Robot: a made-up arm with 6 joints.
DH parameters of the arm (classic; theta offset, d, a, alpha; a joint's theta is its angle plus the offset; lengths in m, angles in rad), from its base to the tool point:
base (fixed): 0.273 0 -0.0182 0
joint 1: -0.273 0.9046 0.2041 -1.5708
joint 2: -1.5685 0 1.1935 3.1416
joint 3: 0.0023 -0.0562 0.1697 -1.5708
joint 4: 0 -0.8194 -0.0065 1.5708
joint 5: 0 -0.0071 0.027 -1.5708
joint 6: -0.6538 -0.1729 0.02 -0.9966
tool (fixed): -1.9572 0.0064 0 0
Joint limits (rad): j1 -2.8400..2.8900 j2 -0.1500..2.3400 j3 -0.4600..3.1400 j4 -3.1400..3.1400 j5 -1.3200..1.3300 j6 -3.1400..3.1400
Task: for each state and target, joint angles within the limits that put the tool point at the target. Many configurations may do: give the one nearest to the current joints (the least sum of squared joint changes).
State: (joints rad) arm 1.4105 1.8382 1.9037 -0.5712 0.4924 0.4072
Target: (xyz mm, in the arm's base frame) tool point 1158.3 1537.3 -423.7
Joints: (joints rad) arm 0.9124 2.2946 1.4774 -0.5815 0.2976 0.4054
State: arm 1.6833 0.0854 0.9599 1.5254 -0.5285 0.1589
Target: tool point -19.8 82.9 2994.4
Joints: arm 1.7418 0.2157 2.0042 1.5572 -0.6340 0.1417
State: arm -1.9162 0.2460 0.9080 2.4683 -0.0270 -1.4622
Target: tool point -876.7 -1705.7 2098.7
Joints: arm -2.0772 0.6535 0.7347 2.4711 -0.0172 -1.4616
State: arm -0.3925 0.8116 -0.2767 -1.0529 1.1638 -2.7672
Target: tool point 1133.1 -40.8 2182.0
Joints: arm 0.0319 0.0332 -0.1612 -1.0216 1.2362 -2.7712
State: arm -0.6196 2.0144 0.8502 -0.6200 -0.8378 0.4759
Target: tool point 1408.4 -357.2 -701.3
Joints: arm -0.3269 2.1695 0.7914 -0.6316 -0.8557 0.4786
